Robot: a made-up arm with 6 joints.
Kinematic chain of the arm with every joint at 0, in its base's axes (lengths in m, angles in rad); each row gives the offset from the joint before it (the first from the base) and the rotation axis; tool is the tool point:
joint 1: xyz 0 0 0.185 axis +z
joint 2: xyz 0 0 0 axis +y
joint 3: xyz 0 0 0.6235 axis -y
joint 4: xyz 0 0 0 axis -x
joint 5: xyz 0.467 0 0 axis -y
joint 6: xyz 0 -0.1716 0 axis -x
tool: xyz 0 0 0
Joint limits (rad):
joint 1: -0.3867..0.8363
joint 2: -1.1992..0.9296
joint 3: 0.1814..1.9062
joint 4: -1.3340..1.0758
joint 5: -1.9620..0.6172
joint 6: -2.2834..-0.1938
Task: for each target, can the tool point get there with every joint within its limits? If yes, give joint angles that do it. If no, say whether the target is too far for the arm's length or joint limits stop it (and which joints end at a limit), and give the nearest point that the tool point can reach.
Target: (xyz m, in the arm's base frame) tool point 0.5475 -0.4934 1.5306
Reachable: no: too far | nearest point 0.4167 -0.3152 1.1650 | short by 0.427 m
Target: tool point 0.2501 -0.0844 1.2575
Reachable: yes | joints 0.3060 0.1366 1.2799 0.4325 -0.2868 -1.3894
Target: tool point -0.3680 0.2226 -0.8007
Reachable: no: joint limits stop it (at a limit: joint 1, joint 2, joint 3, joint 4) | nearest point -1.0061 0.3217 0.2774 | short by 1.257 m
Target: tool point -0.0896 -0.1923 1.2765
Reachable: yes | joints 0.5013 -0.1436 1.3526 0.7493 0.1541 -1.2782
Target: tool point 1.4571 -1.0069 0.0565
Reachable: no: too far | nearest point 0.8207 -0.4831 0.3774 | short by 0.885 m
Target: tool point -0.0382 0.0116 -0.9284
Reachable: no: joint limits stop it (at a limit: joint 1, joint 2, joint 3, joint 4) | nearest point 0.5181 0.5137 0.1180 | short by 1.287 m
